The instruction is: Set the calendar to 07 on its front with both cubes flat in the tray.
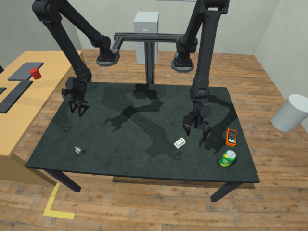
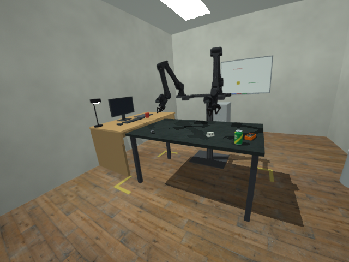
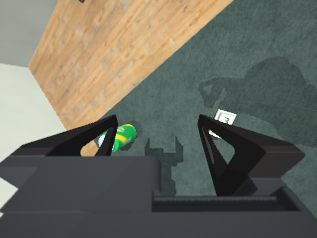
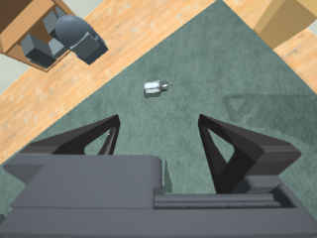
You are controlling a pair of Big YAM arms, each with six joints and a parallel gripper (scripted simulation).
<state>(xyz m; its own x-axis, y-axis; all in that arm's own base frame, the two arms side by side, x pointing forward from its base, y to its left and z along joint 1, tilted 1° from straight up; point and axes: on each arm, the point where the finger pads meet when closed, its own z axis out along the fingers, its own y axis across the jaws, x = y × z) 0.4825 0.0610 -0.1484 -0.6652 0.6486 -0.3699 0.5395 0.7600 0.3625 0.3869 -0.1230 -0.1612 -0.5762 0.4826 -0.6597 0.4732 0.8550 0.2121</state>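
My left gripper is now 22 cm above the white number cube, 10 cm past it and 5 cm to the left of it.
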